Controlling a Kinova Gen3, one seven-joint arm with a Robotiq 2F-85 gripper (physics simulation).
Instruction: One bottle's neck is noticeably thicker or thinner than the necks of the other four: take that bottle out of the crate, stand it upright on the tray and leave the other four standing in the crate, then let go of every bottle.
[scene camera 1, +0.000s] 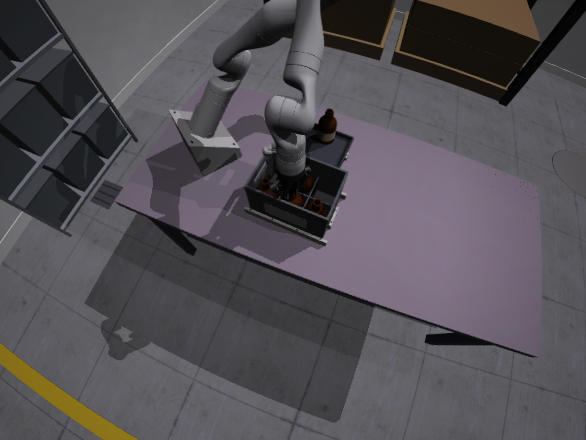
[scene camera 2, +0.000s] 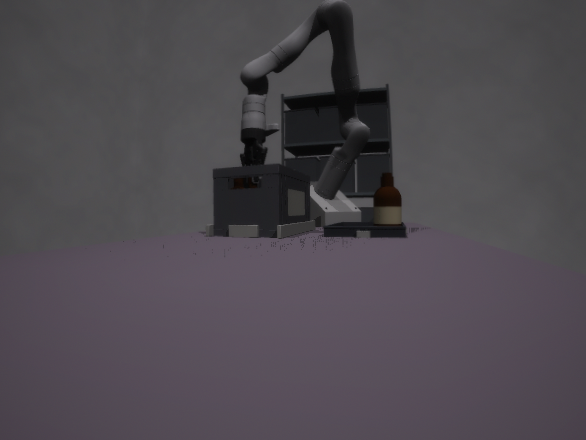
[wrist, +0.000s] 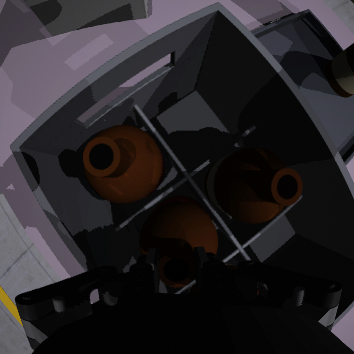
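Where they show: gripper, between the fingertips: (scene camera 1: 290, 195) (scene camera 2: 252, 183) (wrist: 176, 259); arm's base, origin of its link: (scene camera 1: 202, 130) (scene camera 2: 324, 193).
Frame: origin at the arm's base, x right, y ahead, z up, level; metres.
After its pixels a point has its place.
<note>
The dark grey crate (scene camera 1: 320, 225) @(z -0.013, x 0.073, y 0.559 m) (scene camera 2: 250, 210) @(z -0.070, x -0.038, y 0.557 m) (wrist: 210, 30) @(z 0.014, x -0.058, y 0.284 m) has crossed dividers. My gripper (scene camera 1: 289, 192) @(z 0.010, x 0.048, y 0.432 m) (wrist: 176, 259) @(z 0.010, x 0.048, y 0.432 m) reaches down into it and is shut on the neck of a brown bottle (scene camera 1: 296, 200) @(z -0.008, x 0.045, y 0.452 m) (wrist: 182, 225) @(z -0.009, x 0.033, y 0.415 m), upright in a near-side middle compartment; whether its base touches the crate floor is hidden. Also in the crate stand a left bottle (scene camera 1: 266, 187) @(z 0.011, x 0.069, y 0.354 m) (wrist: 132, 165) @(z -0.008, x 0.047, y 0.355 m), a far-side middle bottle (scene camera 1: 307, 184) @(z -0.020, x -0.030, y 0.445 m) (wrist: 245, 192) @(z -0.010, x -0.024, y 0.415 m) and a near-right bottle (scene camera 1: 317, 206) @(z 0.026, x 0.042, y 0.524 m). Another brown bottle with a cream label (scene camera 1: 327, 125) @(z -0.023, x -0.301, y 0.364 m) (scene camera 2: 387, 200) @(z -0.048, x -0.335, y 0.388 m) (wrist: 344, 75) @(z -0.083, x -0.291, y 0.355 m) stands upright on the tray (scene camera 1: 320, 150) @(z -0.130, x -0.259, y 0.369 m) (scene camera 2: 345, 231) @(z -0.122, x -0.252, y 0.475 m) (wrist: 325, 112) @(z -0.130, x -0.249, y 0.393 m).
The crate's walls and dividers stand close around the gripper. The tray lies just beyond the crate on the mauve table (scene camera 1: 425, 215) @(z -0.135, x -0.242, y 0.855 m) (scene camera 2: 300, 300) @(z -0.135, x -0.376, y 0.943 m). The arm's slanted base (scene camera 1: 215, 155) @(z -0.051, x 0.037, y 0.087 m) (scene camera 2: 340, 217) @(z -0.100, x -0.088, y 0.047 m) is beyond the crate to the left. A shelf rack (scene camera 2: 389, 115) stands behind.
</note>
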